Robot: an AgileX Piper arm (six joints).
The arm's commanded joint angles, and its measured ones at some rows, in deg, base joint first. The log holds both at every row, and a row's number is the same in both.
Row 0, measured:
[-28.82, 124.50, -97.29, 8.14, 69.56, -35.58]
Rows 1 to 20, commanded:
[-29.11, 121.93, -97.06, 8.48, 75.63, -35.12]
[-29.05, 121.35, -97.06, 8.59, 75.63, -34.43]
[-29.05, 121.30, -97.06, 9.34, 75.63, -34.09]
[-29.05, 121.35, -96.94, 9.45, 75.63, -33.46]
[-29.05, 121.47, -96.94, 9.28, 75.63, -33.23]
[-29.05, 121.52, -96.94, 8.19, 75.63, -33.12]
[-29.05, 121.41, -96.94, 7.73, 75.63, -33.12]
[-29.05, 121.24, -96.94, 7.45, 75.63, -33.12]
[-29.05, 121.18, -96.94, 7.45, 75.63, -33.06]
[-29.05, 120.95, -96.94, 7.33, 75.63, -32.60]
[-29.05, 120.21, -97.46, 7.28, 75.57, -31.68]
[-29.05, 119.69, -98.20, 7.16, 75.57, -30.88]
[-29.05, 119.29, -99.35, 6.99, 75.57, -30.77]
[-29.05, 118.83, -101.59, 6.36, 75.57, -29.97]
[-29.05, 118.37, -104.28, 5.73, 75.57, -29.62]
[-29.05, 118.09, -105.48, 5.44, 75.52, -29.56]
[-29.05, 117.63, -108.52, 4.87, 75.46, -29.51]
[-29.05, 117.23, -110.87, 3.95, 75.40, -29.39]
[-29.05, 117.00, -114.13, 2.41, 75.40, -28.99]
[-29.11, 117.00, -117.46, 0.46, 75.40, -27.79]
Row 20, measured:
[-28.82, 117.63, -113.79, 3.27, 69.90, -29.28]
